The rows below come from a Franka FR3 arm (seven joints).
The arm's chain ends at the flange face. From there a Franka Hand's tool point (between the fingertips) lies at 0.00 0.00 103.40 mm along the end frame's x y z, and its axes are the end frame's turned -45 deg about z.
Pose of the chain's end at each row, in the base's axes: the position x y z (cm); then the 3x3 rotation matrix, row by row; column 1 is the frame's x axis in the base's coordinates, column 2 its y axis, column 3 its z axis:
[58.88 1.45 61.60], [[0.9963 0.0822 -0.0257], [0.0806 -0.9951 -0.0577], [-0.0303 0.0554 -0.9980]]
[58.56 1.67 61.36], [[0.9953 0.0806 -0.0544], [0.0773 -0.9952 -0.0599], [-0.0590 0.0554 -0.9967]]
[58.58 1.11 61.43], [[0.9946 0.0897 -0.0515], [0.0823 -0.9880 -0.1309], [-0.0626 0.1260 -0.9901]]
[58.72 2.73 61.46], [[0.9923 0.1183 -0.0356], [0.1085 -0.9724 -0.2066], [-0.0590 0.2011 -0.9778]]
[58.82 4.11 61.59], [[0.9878 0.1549 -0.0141], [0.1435 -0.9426 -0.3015], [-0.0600 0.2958 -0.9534]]
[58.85 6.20 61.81], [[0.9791 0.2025 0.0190], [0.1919 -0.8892 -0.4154], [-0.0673 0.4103 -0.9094]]
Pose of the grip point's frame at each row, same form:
[58.61 0.85 51.28], [[0.6464 0.7626 -0.0257], [0.7606 -0.6466 -0.0577], [-0.0606 0.0177 -0.9980]]
[58.00 1.05 51.05], [[0.6468 0.7608 -0.0544], [0.7584 -0.6491 -0.0599], [-0.0809 -0.0025 -0.9967]]
[58.05 -0.24 51.19], [[0.6399 0.7667 -0.0515], [0.7568 -0.6404 -0.1309], [-0.1334 0.0448 -0.9901]]
[58.35 0.59 51.35], [[0.6180 0.7853 -0.0356], [0.7643 -0.6109 -0.2066], [-0.1839 0.1005 -0.9778]]
[58.67 0.99 51.73], [[0.5889 0.8080 -0.0141], [0.7680 -0.5650 -0.3015], [-0.2516 0.1667 -0.9534]]
[59.05 1.90 52.41], [[0.5491 0.8355 0.0190], [0.7645 -0.4931 -0.4154], [-0.3377 0.2425 -0.9094]]

